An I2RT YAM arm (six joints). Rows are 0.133 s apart.
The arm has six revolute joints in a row. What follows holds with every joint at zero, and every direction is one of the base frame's. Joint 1 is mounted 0.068 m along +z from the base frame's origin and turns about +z. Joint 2 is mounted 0.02 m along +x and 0.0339 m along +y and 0.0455 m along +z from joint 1 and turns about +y. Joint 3 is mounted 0.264 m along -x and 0.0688 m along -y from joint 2 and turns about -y. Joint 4 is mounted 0.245 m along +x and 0.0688 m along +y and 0.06 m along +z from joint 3 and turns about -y. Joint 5 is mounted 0.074 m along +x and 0.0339 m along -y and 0.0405 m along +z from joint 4 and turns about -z. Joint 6 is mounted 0.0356 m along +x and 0.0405 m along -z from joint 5 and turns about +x. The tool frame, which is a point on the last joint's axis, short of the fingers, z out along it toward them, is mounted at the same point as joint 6; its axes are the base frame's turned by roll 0, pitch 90 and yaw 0 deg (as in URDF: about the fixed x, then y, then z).
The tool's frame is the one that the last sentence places.
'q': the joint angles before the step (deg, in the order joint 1, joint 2, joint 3, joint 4, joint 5, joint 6). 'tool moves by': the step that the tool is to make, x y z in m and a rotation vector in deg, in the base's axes. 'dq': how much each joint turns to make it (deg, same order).
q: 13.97 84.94 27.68 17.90 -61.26 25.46
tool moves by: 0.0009 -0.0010 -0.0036 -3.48 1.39 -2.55
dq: 0.01 0.21 0.71 -3.73 3.93 -1.20
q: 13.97 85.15 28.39 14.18 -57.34 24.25
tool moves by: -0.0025 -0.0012 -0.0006 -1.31 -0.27 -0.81
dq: -0.01 -0.77 -0.43 -1.05 1.50 -0.79
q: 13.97 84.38 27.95 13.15 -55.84 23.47
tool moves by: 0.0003 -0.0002 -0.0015 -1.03 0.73 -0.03
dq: -0.01 0.32 0.53 -2.02 0.59 -1.02
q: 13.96 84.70 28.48 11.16 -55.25 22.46
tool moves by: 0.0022 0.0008 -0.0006 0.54 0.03 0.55
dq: -0.01 0.81 0.41 0.47 -0.77 -0.03
